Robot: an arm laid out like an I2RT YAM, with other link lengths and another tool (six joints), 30 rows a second.
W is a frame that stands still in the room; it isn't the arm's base.
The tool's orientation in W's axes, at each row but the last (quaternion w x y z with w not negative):
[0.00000 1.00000 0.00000 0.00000]
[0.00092 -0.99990 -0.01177 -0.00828]
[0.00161 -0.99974 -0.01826 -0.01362]
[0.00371 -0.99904 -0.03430 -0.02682]
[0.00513 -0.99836 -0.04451 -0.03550]
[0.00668 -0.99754 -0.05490 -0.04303]
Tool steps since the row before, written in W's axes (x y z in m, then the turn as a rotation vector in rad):
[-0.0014 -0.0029 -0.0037 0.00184 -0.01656 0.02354]
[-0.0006 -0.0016 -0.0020 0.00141 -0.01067 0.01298]
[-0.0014 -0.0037 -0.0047 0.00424 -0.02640 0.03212]
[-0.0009 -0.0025 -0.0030 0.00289 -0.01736 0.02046]
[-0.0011 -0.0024 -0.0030 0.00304 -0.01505 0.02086]
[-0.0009 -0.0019 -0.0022 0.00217 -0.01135 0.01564]
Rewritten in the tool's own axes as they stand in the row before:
[-0.0014 0.0029 0.0037 0.00184 0.01656 -0.02354]
[-0.0007 0.0016 0.0020 0.00137 0.01068 -0.01298]
[-0.0017 0.0037 0.0046 0.00415 0.02645 -0.03209]
[-0.0012 0.0024 0.0029 0.00279 0.01740 -0.02044]
[-0.0015 0.0023 0.0029 0.00318 0.01511 -0.02079]
[-0.0013 0.0018 0.0021 0.00227 0.01138 -0.01560]

